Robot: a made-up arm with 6 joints. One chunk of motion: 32 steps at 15 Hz.
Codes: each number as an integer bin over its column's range. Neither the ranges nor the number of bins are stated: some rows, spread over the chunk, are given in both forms.
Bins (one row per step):
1: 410 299 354 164 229 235
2: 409 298 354 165 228 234
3: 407 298 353 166 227 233
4: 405 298 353 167 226 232
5: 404 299 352 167 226 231
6: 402 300 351 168 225 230
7: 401 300 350 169 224 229
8: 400 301 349 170 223 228
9: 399 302 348 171 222 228
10: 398 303 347 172 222 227
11: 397 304 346 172 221 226
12: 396 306 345 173 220 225
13: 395 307 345 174 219 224
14: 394 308 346 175 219 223
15: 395 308 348 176 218 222
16: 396 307 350 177 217 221
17: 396 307 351 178 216 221
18: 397 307 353 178 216 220
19: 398 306 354 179 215 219
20: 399 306 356 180 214 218
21: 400 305 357 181 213 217
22: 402 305 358 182 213 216
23: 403 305 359 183 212 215
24: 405 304 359 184 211 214
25: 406 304 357 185 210 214
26: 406 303 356 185 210 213
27: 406 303 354 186 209 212
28: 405 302 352 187 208 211
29: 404 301 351 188 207 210
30: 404 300 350 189 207 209
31: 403 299 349 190 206 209
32: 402 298 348 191 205 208
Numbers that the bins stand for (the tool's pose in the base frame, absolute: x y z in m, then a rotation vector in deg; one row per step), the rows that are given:
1: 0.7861 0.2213 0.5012 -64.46 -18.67 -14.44
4: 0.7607 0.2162 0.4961 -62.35 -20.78 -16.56
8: 0.7352 0.2315 0.4757 -60.23 -22.90 -19.37
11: 0.7200 0.2468 0.4605 -58.83 -24.31 -20.78
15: 0.7098 0.2671 0.4706 -56.01 -26.42 -23.60
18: 0.7200 0.2620 0.4961 -54.60 -27.83 -25.01
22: 0.7454 0.2519 0.5215 -51.78 -29.94 -27.83
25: 0.7658 0.2468 0.5164 -49.67 -32.05 -29.24
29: 0.7556 0.2315 0.4859 -47.55 -34.17 -32.05
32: 0.7454 0.2162 0.4706 -45.44 -35.58 -33.46
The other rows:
2: 0.7810 0.2162 0.5012 -63.76 -19.37 -15.15
3: 0.7708 0.2162 0.4961 -63.05 -20.08 -15.85
5: 0.7556 0.2213 0.4910 -62.35 -20.78 -17.26
6: 0.7454 0.2264 0.4859 -61.64 -21.49 -17.96
7: 0.7403 0.2264 0.4808 -60.94 -22.19 -18.67
9: 0.7301 0.2366 0.4706 -59.53 -23.60 -19.37
10: 0.7250 0.2417 0.4656 -58.83 -23.60 -20.08
12: 0.7149 0.2569 0.4554 -58.12 -25.01 -21.49
13: 0.7098 0.2620 0.4554 -57.42 -25.71 -22.19
14: 0.7047 0.2671 0.4605 -56.71 -25.71 -22.90
16: 0.7149 0.2620 0.4808 -55.30 -27.12 -24.31
17: 0.7149 0.2620 0.4859 -54.60 -27.83 -24.31
19: 0.7250 0.2569 0.5012 -53.89 -28.53 -25.71
20: 0.7301 0.2569 0.5114 -53.19 -29.24 -26.42
21: 0.7352 0.2519 0.5164 -52.49 -29.94 -27.12
23: 0.7505 0.2519 0.5266 -51.08 -30.65 -28.53
24: 0.7607 0.2468 0.5266 -50.37 -31.35 -29.24
26: 0.7658 0.2417 0.5114 -49.67 -32.05 -29.94
27: 0.7658 0.2417 0.5012 -48.96 -32.76 -30.65
28: 0.7607 0.2366 0.4910 -48.26 -33.46 -31.35
30: 0.7556 0.2264 0.4808 -46.85 -34.17 -32.76
31: 0.7505 0.2213 0.4757 -46.14 -34.87 -32.76

